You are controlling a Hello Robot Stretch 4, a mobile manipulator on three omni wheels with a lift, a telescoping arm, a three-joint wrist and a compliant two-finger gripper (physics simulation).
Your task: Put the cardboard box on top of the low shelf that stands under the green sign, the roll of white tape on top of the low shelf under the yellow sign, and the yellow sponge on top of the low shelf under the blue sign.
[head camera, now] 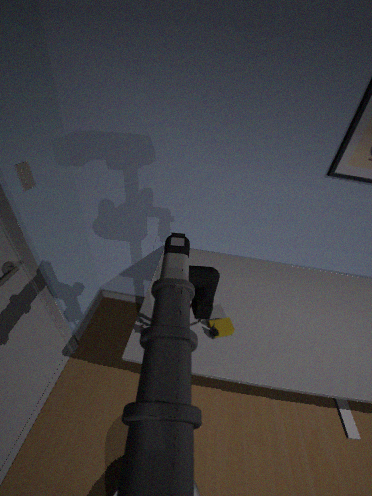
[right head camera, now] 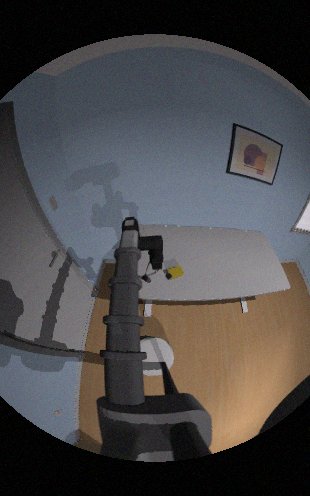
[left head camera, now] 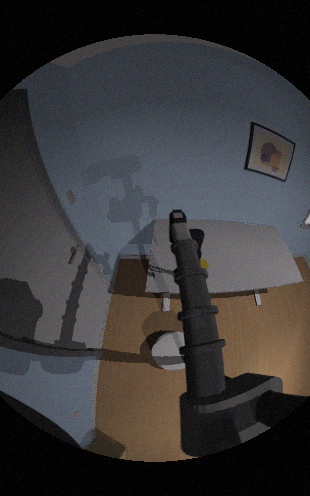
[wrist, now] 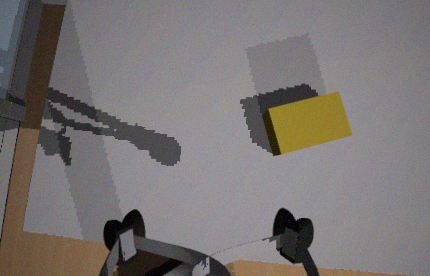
I see my gripper [wrist: 209, 226], a yellow sponge [wrist: 298, 125] and a framed picture [right head camera: 252, 154].
The framed picture is seen too in the left head camera view [left head camera: 270, 153].
